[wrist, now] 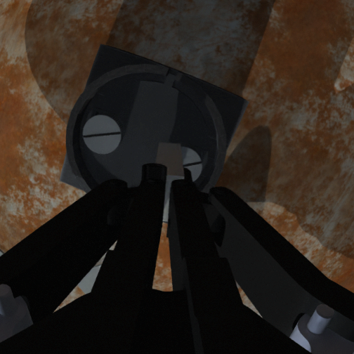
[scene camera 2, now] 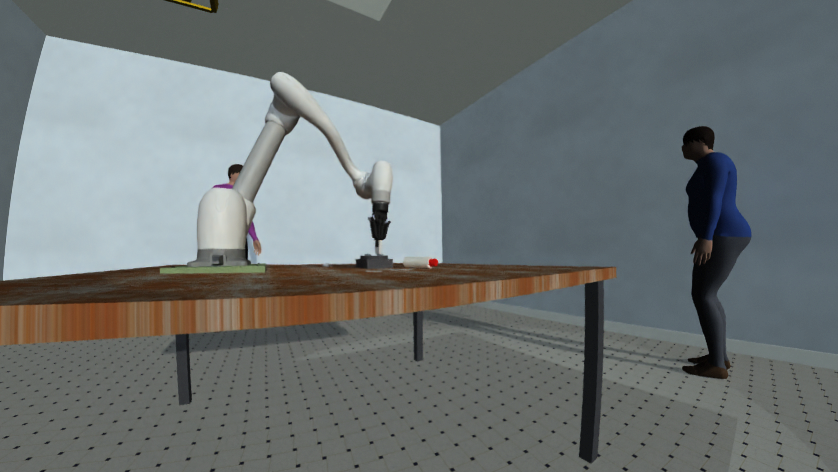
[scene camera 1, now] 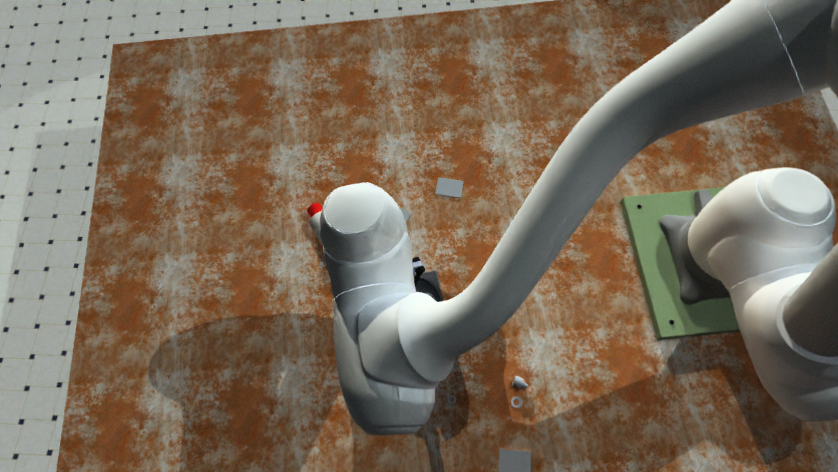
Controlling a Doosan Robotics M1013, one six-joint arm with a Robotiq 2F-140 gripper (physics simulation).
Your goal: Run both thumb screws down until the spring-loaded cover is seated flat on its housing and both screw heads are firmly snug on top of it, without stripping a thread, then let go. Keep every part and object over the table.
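Places are measured from the arm's base along level axes (x right, y down, z ahead), in metres.
Pixels of known places: gripper, fingertip midpoint: (scene camera 2: 378,254); arm's base, link origin: (scene camera 2: 222,265) (scene camera 1: 715,256).
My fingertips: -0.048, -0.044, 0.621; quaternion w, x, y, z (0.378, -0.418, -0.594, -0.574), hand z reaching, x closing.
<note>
For each thing: its top centre in the pictures, then the offset to it from my fingertips, as dx, dy, dz.
- dark square housing, top centre: (scene camera 1: 410,304) (scene camera 2: 374,255) +0.002, +0.006, -0.021
- white cylinder with a red end, top centre: (scene camera 1: 328,230) (scene camera 2: 420,256) +0.172, +0.012, +0.124
- grey plate, top centre: (scene camera 1: 449,187) +0.265, +0.059, -0.127
- small cone, top centre: (scene camera 1: 521,382) -0.153, +0.042, -0.207
- ring, top centre: (scene camera 1: 516,402) -0.184, +0.060, -0.195
- grey block, top centre: (scene camera 1: 515,462) -0.284, +0.059, -0.175
The dark square housing (scene camera 1: 432,277) (scene camera 2: 374,262) (wrist: 102,62) stands on the table, partly hidden by the arm in scene camera 1. In the wrist view its round raised rim surrounds the dark cover (wrist: 150,120). The left slotted screw head (wrist: 102,134) shows fully. The right slotted screw head (wrist: 195,162) is partly hidden behind the fingertips. My gripper (wrist: 167,160) (scene camera 2: 378,248) is shut with nothing between its pads, its tips above the housing and overlapping the right head's left side in the wrist view. How flat the cover sits and how snug the heads are cannot be told.
A white cylinder with a red end (scene camera 1: 314,209) (scene camera 2: 433,262) lies beside the housing. A grey plate (scene camera 1: 449,187), a small cone (scene camera 1: 519,382), a ring (scene camera 1: 516,402) and a grey block (scene camera 1: 514,460) lie around. The arm's green base plate (scene camera 1: 645,252) (scene camera 2: 175,270) is on the table.
</note>
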